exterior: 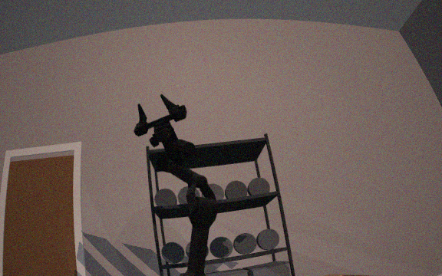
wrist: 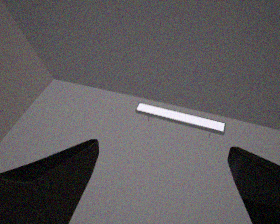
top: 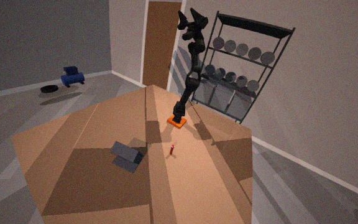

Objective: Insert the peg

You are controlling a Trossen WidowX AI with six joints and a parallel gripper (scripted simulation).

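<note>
Right now my gripper tip is 680 mm above the red peg, 240 mm short of it and 160 mm to the right of it. The rest, counted from my gripper tip: dark grey sloped panel 680 mm below, 390 mm ahead, 30 mm to the right.
</note>
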